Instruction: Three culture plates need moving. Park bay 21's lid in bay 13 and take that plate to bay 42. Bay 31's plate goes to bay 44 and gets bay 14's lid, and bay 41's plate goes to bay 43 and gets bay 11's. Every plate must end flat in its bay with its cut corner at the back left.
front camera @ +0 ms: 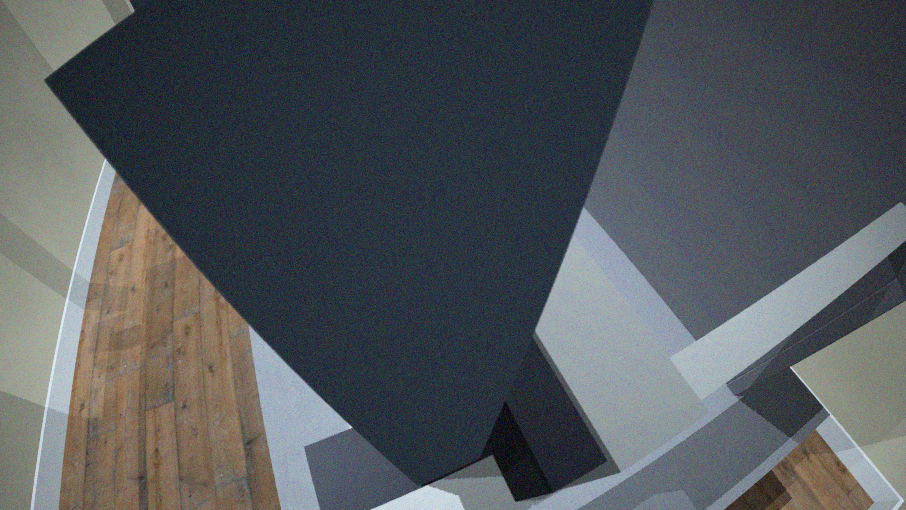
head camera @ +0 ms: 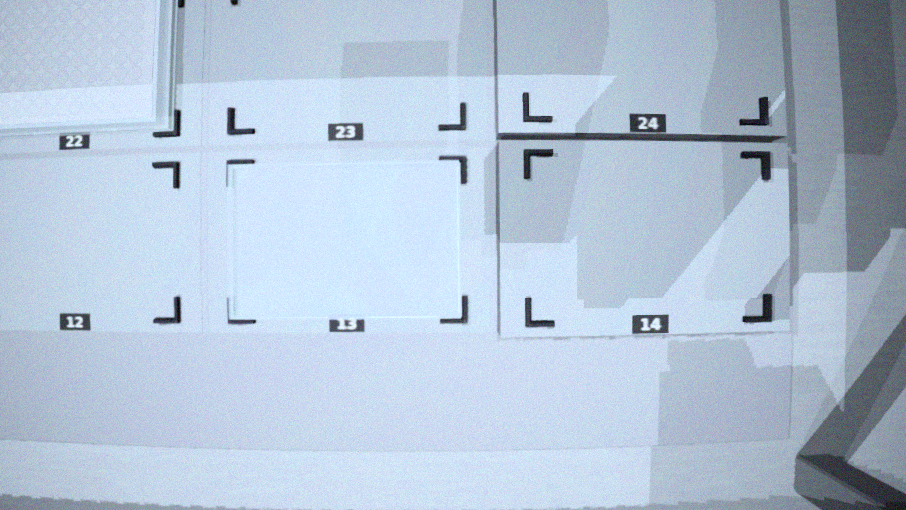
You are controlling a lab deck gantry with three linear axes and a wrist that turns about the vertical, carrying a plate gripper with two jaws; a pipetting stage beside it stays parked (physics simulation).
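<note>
A clear, pale lid lies in bay 13 in the head view, between the black corner marks and over the top edge of the bay's label. Bay 14, to its right, shows its bare surface with shadows and no lid. The gripper's jaws do not show in either view, so what they hold cannot be seen. In the front view a large dark body of the gantry stands close to the camera and hides most of the deck. Bays 11, 21, 31 and 41 to 44 do not show.
A plate with a round well pattern sits in bay 22 at the head view's upper left. Parts of bays 12, 23 and 24 show bare surface. A dark angled bar is at the lower right. A pale beam crosses the front view's right side.
</note>
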